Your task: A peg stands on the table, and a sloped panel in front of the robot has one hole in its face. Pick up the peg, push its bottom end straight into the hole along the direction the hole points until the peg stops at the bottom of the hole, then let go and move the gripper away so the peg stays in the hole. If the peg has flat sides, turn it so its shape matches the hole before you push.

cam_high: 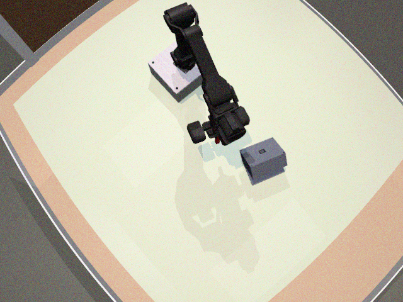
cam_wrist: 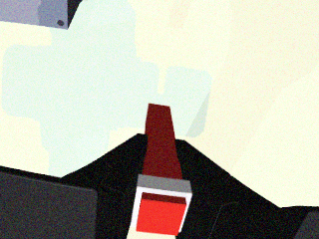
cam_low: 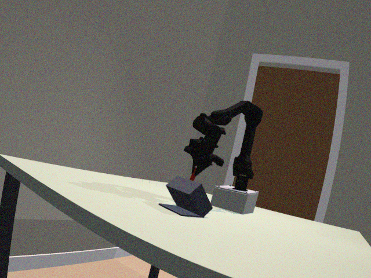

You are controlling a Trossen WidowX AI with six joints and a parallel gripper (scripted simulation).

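My gripper tip is 15 cm short of the grey sloped panel, 6 cm to the right of it and 7 cm above it. Also, from my gripper tip: flat foot plate 17 cm ahead, 5 cm to the left, 12 cm below; then red square peg 2 cm above.
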